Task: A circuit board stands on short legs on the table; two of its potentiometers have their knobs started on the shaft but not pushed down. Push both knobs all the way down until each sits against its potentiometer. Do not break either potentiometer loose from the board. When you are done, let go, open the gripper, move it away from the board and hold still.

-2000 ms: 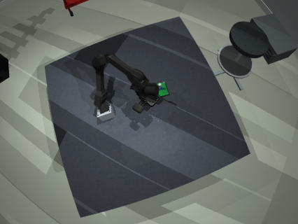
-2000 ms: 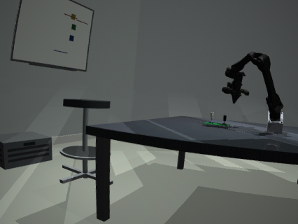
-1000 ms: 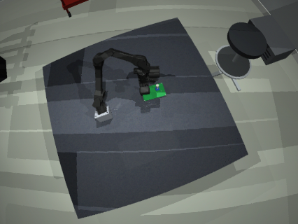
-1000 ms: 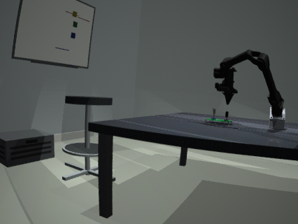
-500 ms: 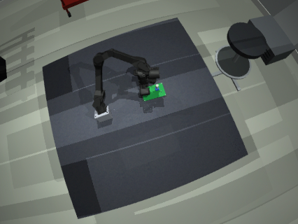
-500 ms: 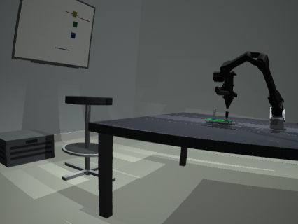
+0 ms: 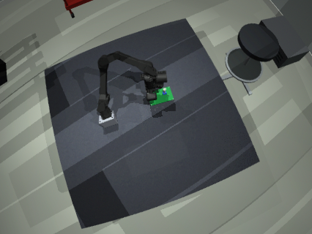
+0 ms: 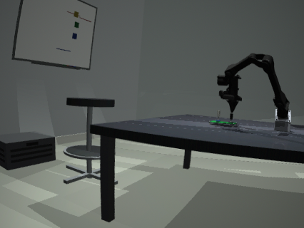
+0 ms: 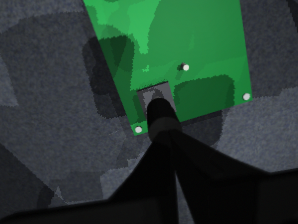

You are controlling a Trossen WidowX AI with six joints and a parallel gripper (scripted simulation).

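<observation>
Right now the dark knob is 20 mm below my gripper tip.
</observation>
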